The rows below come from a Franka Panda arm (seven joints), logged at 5 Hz.
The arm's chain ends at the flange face. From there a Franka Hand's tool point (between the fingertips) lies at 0.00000 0.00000 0.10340 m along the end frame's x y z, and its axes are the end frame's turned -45 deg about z.
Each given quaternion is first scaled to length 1.
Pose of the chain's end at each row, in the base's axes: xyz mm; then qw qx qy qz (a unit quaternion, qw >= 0):
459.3 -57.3 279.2 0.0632 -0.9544 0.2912 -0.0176
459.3 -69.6 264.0 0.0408 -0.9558 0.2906 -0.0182
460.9 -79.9 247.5 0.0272 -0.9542 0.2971 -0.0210
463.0 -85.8 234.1 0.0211 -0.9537 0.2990 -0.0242
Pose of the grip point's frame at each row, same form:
466.6 -45.9 176.7 0.0517 -0.9932 -0.0962 -0.0404
465.3 -62.6 161.0 0.0307 -0.9943 -0.0973 -0.0324
466.7 -75.8 144.3 0.0171 -0.9953 -0.0907 -0.0298
469.1 -83.1 130.9 0.0102 -0.9955 -0.0887 -0.0304

